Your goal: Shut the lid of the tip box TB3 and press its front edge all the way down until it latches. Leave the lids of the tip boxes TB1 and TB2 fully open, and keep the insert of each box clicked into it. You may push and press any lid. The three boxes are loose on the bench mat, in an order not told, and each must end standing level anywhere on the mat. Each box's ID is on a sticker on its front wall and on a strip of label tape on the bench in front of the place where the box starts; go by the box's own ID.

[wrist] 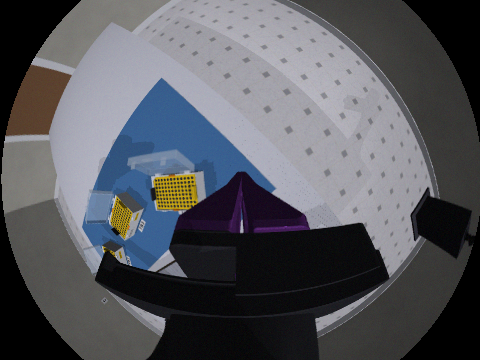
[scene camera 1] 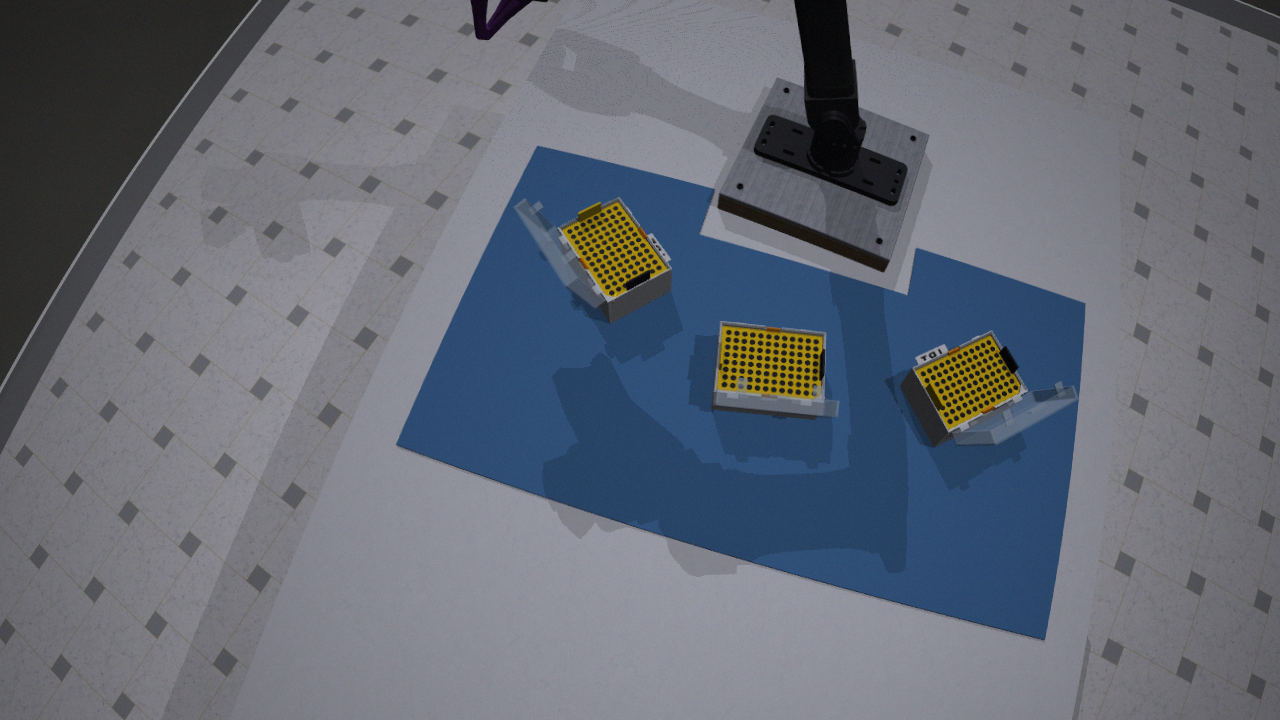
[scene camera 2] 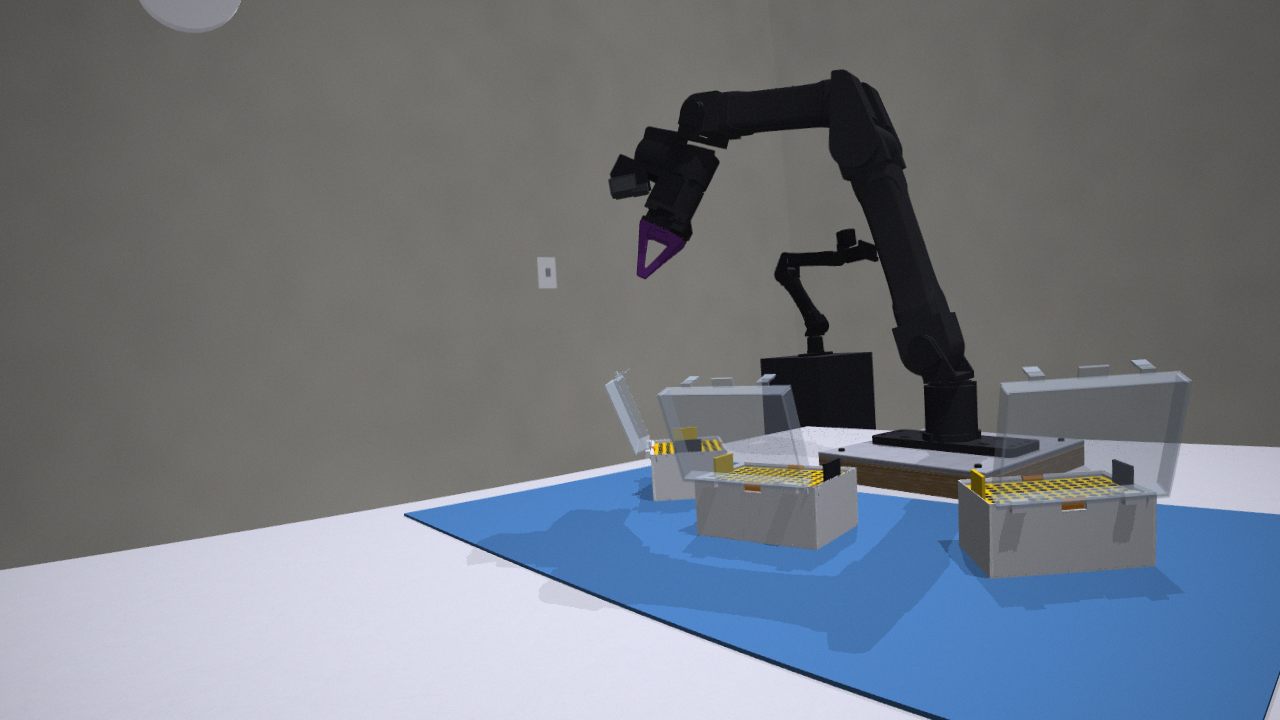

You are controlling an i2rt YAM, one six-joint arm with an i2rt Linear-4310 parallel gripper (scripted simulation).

I see my gripper [scene camera 2: 640,277], a tip box [scene camera 2: 811,519], a tip box [scene camera 2: 1116,535] and a blue mat [scene camera 1: 531,387].
My gripper is seen too in the wrist view [wrist: 241,178]. The blue mat shows as well in the wrist view [wrist: 164,120] and in scene camera 2 [scene camera 2: 894,610].
